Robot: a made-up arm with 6 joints. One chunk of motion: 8 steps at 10 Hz.
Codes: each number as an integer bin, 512 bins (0 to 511) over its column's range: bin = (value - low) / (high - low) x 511, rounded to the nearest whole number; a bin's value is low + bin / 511 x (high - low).
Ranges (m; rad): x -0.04..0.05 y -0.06..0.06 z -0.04..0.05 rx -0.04..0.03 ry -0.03..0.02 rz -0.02..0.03
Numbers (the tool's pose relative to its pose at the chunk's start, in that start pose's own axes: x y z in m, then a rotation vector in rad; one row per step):
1: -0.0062 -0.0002 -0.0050 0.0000 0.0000 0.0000
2: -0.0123 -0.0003 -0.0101 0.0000 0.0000 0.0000
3: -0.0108 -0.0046 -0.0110 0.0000 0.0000 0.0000
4: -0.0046 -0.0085 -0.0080 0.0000 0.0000 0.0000
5: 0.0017 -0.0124 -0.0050 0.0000 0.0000 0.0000
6: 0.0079 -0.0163 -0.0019 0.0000 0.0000 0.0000
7: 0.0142 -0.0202 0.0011 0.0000 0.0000 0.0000
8: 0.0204 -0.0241 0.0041 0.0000 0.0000 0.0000
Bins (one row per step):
1: 192 255 199 292 307 204
2: 157 254 170 292 307 204
3: 166 236 165 292 307 204
4: 201 219 182 292 307 204
5: 237 203 199 292 307 204
6: 272 186 216 292 307 204
7: 308 169 233 292 307 204
8: 343 153 250 292 307 204

